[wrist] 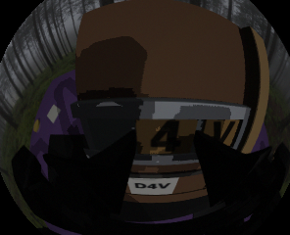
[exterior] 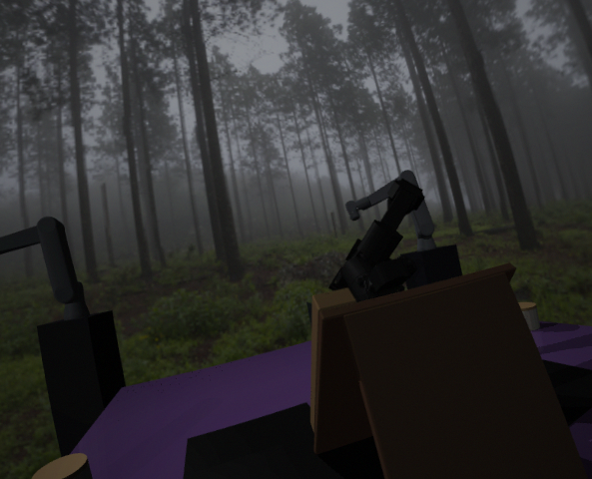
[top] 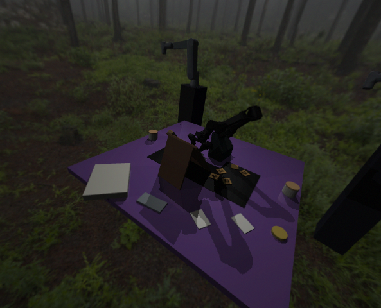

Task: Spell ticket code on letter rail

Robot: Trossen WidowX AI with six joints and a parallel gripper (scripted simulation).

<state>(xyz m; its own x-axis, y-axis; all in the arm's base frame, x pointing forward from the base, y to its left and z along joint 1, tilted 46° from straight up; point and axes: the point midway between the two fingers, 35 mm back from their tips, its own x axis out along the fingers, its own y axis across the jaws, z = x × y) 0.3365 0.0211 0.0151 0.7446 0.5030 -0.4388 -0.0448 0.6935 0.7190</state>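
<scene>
The tan letter tile marked v is 6 cm to the right of my gripper tip. Also, from my gripper tip: white ticket: 7 cm behind, 1 cm to the left, 9 cm below; then black mat: 16 cm behind, 17 cm below; then grey card: 36 cm ahead, 5 cm to the left, 17 cm below.
</scene>
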